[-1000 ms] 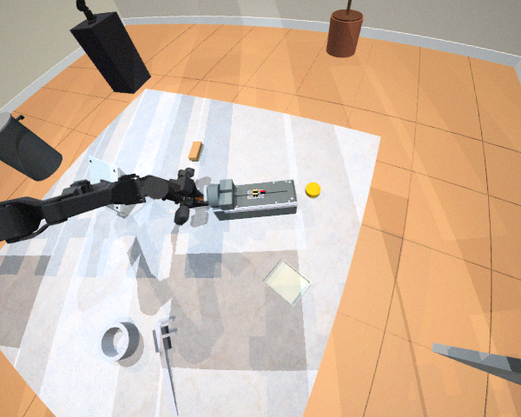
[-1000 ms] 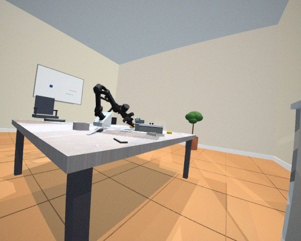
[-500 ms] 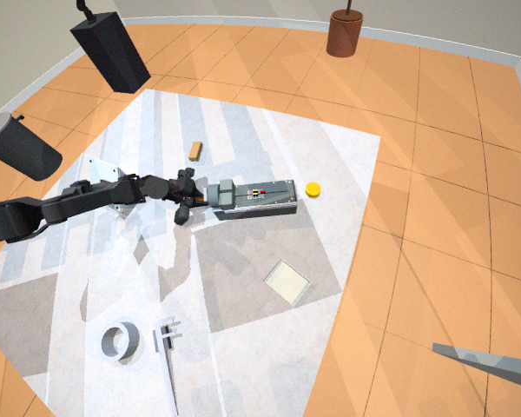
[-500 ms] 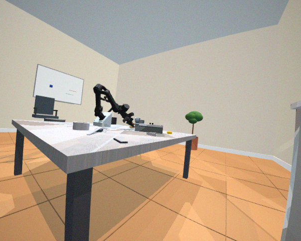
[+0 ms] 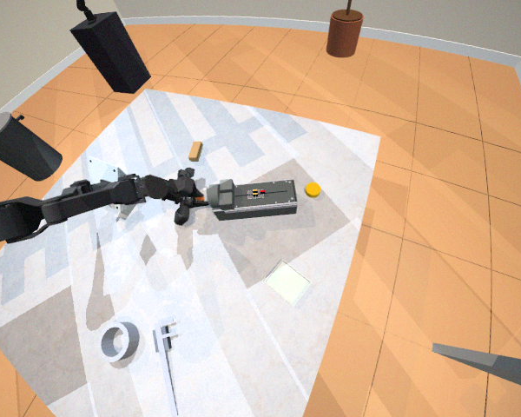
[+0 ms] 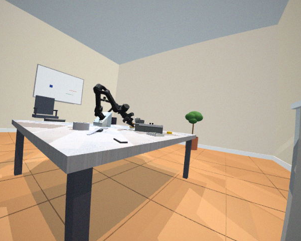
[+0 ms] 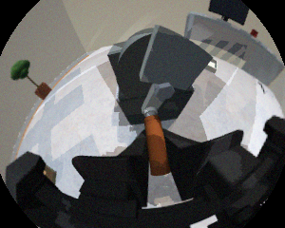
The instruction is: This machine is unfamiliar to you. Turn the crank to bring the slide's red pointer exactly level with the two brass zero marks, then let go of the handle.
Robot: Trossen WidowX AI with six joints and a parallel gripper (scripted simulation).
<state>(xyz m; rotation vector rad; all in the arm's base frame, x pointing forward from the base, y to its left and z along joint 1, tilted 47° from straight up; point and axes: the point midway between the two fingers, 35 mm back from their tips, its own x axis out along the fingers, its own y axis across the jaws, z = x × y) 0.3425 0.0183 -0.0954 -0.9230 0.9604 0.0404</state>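
Right now the orange-brown crank handle is 2 cm behind my gripper tip, 1 cm to the right of it and 3 cm above it. From my gripper tip the other things lie so: tan block 18 cm behind, 20 cm to the left, 2 cm below; then red pointer 17 cm ahead, 7 cm to the left, 5 cm above; then yellow disc 32 cm ahead, 17 cm to the left, 3 cm below.
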